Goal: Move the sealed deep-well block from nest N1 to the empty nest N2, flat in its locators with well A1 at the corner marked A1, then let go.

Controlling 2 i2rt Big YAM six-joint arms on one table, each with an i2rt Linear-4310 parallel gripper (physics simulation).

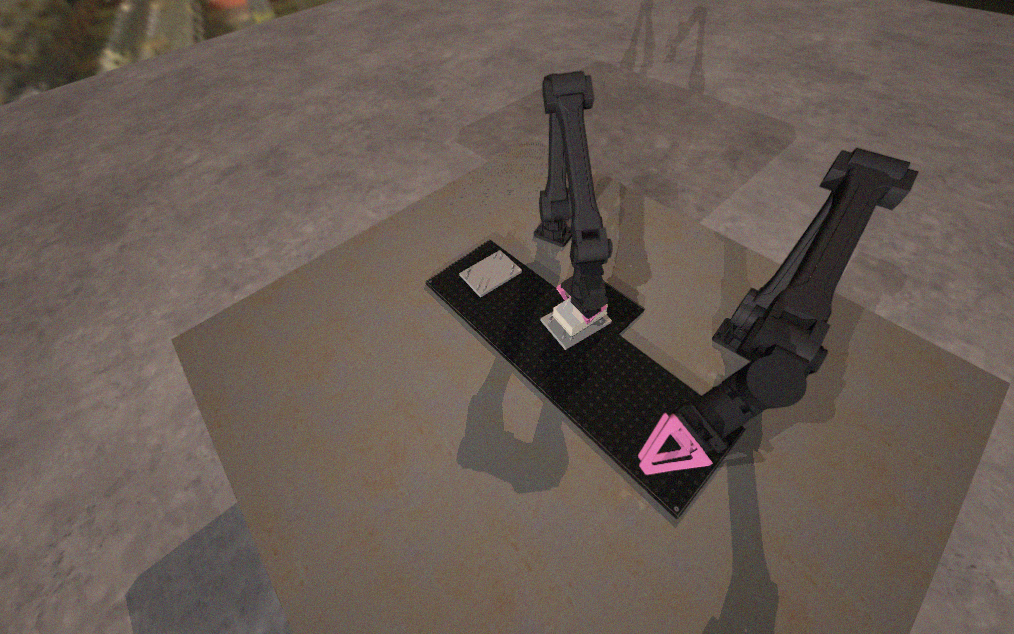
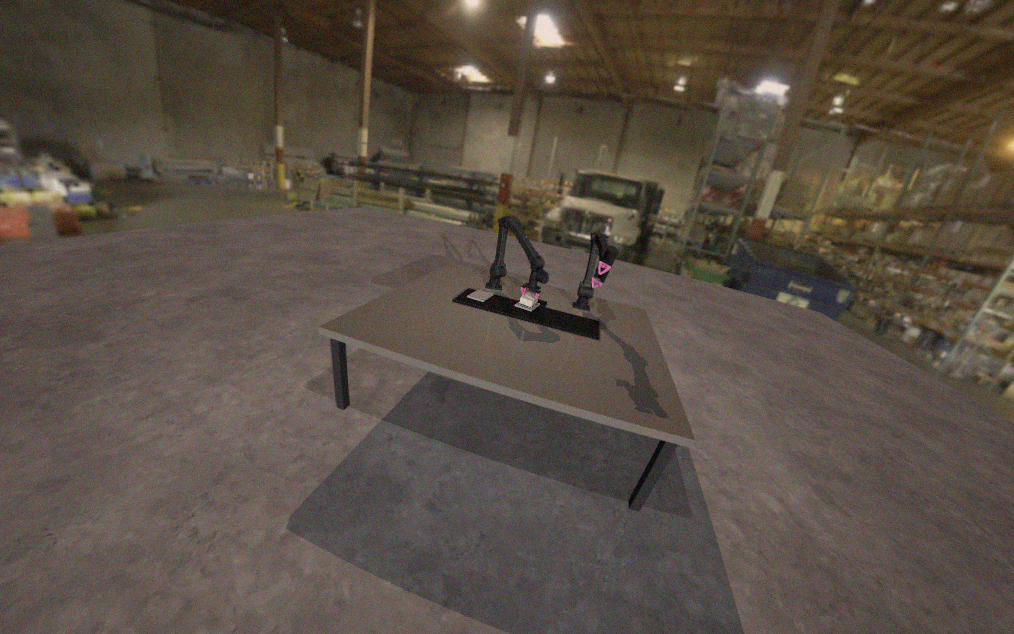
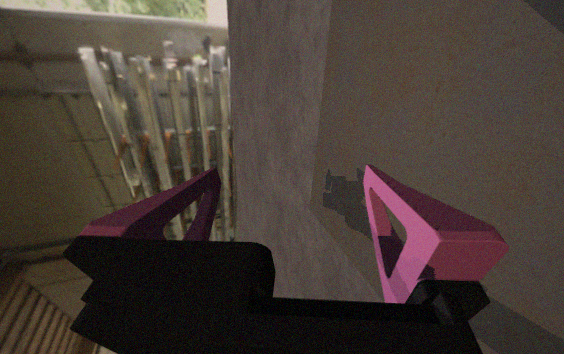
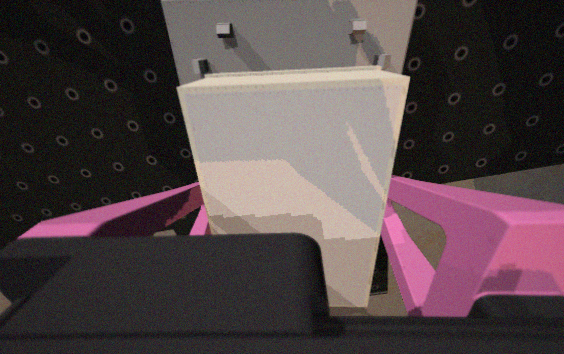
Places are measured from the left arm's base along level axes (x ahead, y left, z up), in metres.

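Pixels of known places: left gripper, fingertip midpoint: (image 1: pixel 641 464) (image 2: pixel 596 281) (image 3: pixel 289 174); right gripper, fingertip midpoint: (image 1: pixel 578 312) (image 2: pixel 528 299) (image 4: pixel 293 185); left arm's base at its link origin: (image 1: pixel 738 341) (image 2: pixel 580 307); right arm's base at its link origin: (image 1: pixel 553 234) (image 2: pixel 493 287).
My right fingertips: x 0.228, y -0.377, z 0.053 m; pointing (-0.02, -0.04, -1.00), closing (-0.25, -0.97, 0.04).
Ahead of a thing's pixels: the offset from my right fingertips to its top centre. "spot": to the spot under its first point. Level surfaces: height alone.
The cream deep-well block @[dx -0.007, dy +0.002, dz +0.028 m] (image 1: pixel 569 316) (image 2: pixel 527 300) (image 4: pixel 290 129) with a pale seal on top stands at the grey nest N1 plate @[dx +0.006, dy -0.002, dz -0.018 m] (image 1: pixel 576 339) (image 4: pixel 282 41), mid-way along the black board @[dz -0.039 m] (image 1: pixel 609 389) (image 2: pixel 561 318). My right gripper (image 1: pixel 583 306) (image 2: pixel 530 293) (image 4: pixel 293 185) reaches straight down and is shut on the block, one pink finger on each side. I cannot tell whether the block touches the plate. The empty nest N2 plate @[dx +0.022, dy -0.321, dz -0.018 m] (image 1: pixel 490 272) (image 2: pixel 479 294) lies at the board's far left end. My left gripper (image 1: pixel 672 447) (image 2: pixel 600 274) (image 3: pixel 289 174) is open and empty, over the board's near right end.
Small grey locator pegs @[spot: dx +0.080, dy +0.008, dz -0.019 m] (image 4: pixel 223 28) stand on the N1 plate beyond the block. The left arm's base (image 1: pixel 774 327) stands right of the board, the right arm's base (image 1: pixel 554 232) behind it. The table edge (image 2: pixel 507 391) lies well away from the board.
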